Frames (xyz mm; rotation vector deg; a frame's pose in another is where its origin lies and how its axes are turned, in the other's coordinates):
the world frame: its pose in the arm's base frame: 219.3 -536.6 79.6 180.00 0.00 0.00
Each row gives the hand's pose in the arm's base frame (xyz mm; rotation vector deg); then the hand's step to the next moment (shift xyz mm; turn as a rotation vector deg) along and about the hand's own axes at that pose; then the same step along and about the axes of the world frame.
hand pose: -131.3 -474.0 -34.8 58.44 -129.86 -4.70
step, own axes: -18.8 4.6 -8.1 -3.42 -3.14 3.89
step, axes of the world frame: 10.9 -17.8 2.2 1.47 0.59 5.85
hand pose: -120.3 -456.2 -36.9 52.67 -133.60 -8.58
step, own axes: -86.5 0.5 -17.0 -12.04 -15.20 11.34
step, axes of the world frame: 58.6 -58.5 30.2 8.96 4.91 20.01
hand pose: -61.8 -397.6 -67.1 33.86 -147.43 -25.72
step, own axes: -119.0 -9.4 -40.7 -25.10 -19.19 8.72
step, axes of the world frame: 118.9 -40.3 12.3 22.05 2.63 24.11
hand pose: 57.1 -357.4 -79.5 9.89 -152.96 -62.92
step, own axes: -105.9 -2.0 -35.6 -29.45 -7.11 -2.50
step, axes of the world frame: 111.6 4.0 -3.5 29.12 0.77 8.70
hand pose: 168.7 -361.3 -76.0 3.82 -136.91 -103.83
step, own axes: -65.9 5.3 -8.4 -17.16 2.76 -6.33
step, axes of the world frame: 66.6 -1.4 -1.6 17.99 3.22 -2.85
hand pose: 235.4 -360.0 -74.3 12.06 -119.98 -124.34
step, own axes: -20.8 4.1 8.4 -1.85 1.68 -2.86
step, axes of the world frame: 18.9 -11.9 -4.8 2.32 2.54 -1.61
